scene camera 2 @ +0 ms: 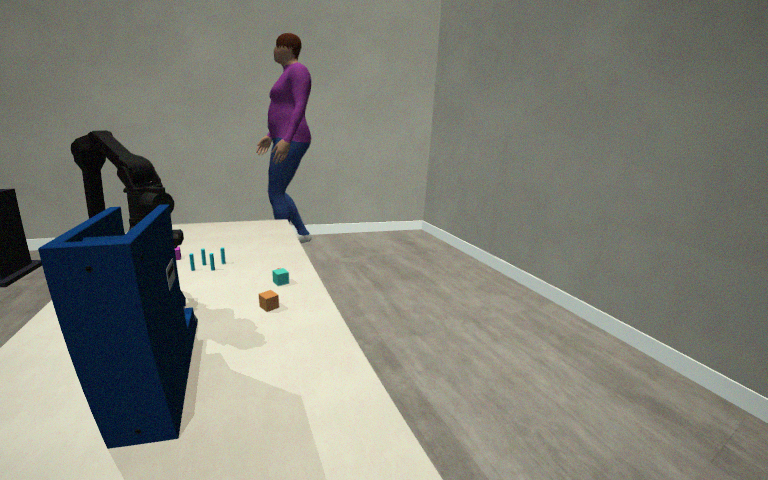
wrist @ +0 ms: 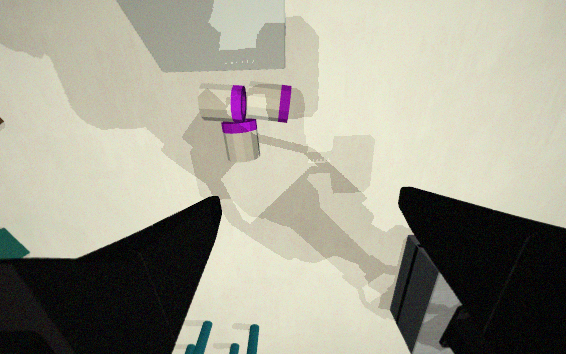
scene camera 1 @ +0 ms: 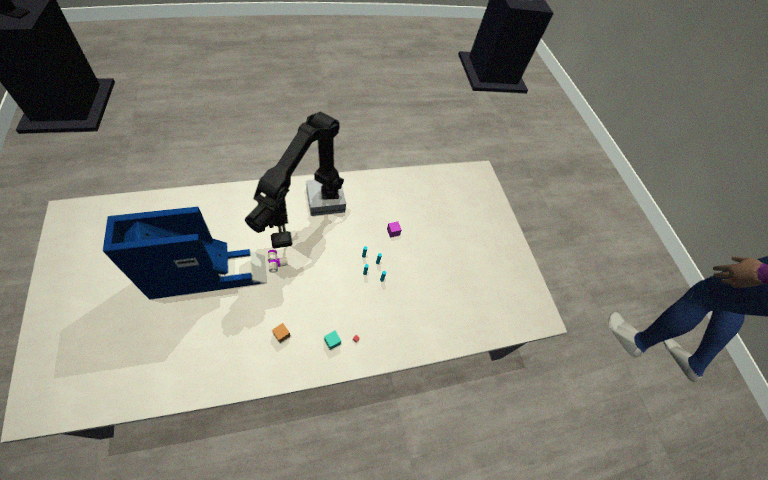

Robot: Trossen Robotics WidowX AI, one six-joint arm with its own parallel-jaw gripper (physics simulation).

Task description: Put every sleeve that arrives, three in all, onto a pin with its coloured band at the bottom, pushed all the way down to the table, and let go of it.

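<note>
Three pale sleeves with magenta bands lie on their sides, close together, at the chute's end. The front sleeve and the back sleeve lie nearly in line, bands toward the back. The third sleeve lies crosswise, its band against the front sleeve's band. Several bare teal pins stand upright to the right. My gripper is open and empty, above the table near the sleeves. The dispenser hides the sleeves and much of my gripper in scene camera 2.
The blue dispenser stands left, with its pale ramp toward the sleeves. A magenta cube is behind the pins. An orange cube, teal cube and red cube lie near the front edge.
</note>
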